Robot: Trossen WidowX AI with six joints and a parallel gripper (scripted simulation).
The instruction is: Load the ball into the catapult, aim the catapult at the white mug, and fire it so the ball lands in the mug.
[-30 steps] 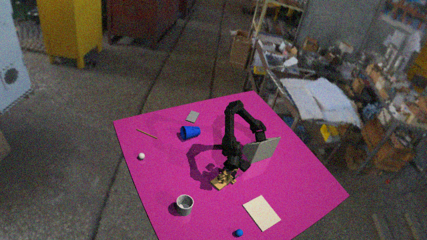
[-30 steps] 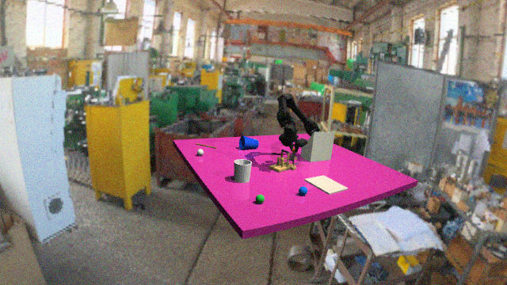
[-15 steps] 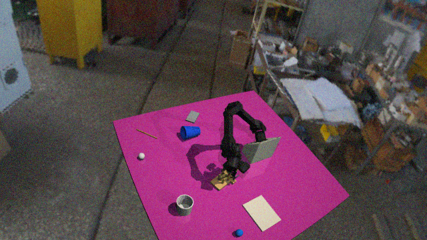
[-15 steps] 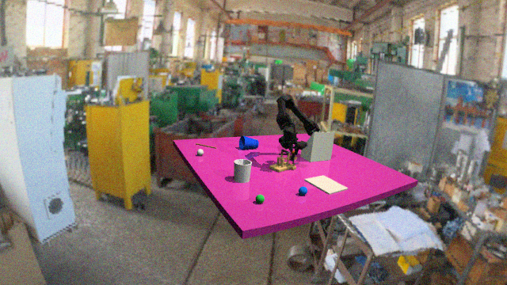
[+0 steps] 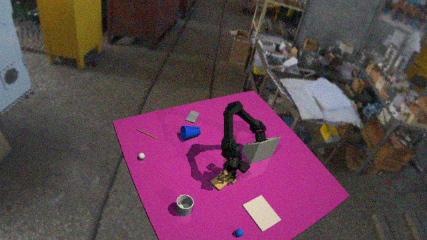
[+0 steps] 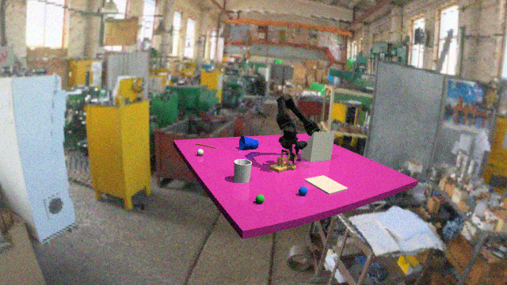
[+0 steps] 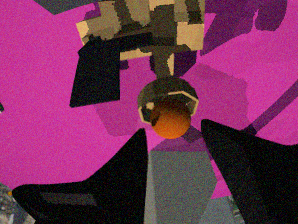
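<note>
Right now the orange ball is 10 mm below my gripper tip. The rest, counted from my gripper tip: wooden catapult: 60 mm ahead, 30 mm to the left, 20 mm below; beige plate: 10 mm ahead, 340 mm to the left, 70 mm below; white mug: 410 mm ahead, 120 mm to the left, 40 mm below.
</note>
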